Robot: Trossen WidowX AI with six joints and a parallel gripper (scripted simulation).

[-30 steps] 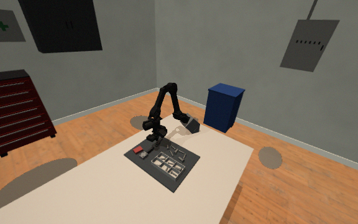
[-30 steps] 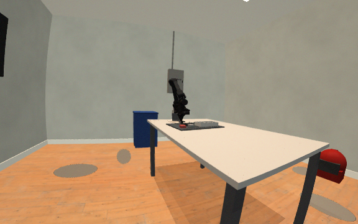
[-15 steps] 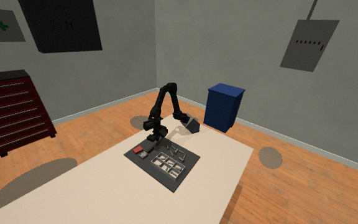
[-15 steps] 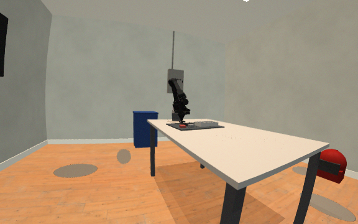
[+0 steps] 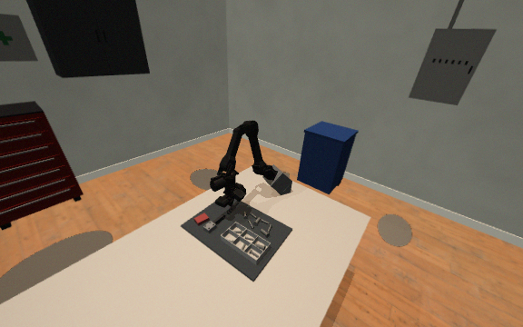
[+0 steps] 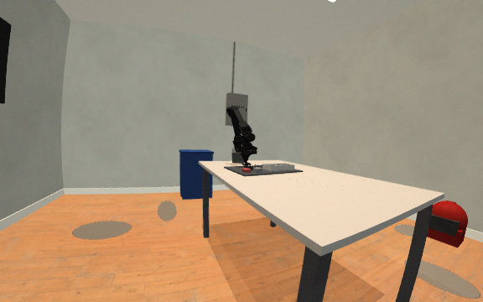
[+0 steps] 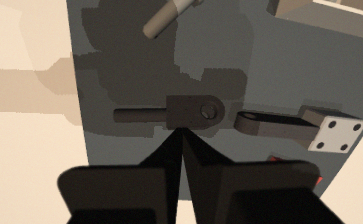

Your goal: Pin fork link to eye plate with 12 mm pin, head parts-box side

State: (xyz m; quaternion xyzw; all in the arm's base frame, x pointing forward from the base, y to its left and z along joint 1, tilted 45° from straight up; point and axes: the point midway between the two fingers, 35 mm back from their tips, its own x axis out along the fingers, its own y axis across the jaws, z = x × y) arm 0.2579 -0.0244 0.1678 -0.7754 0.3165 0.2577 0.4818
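Now: hand 5 cm above the fork link and 1 cm to the right of it. Also, from my hand: eye plate: 8 cm ahead, 6 cm below, 1 cm to the left; then dark mat: 11 cm to the left, 7 cm below, 7 cm ahead; then grey block: 16 cm ahead, 5 cm below, 1 cm to the left.
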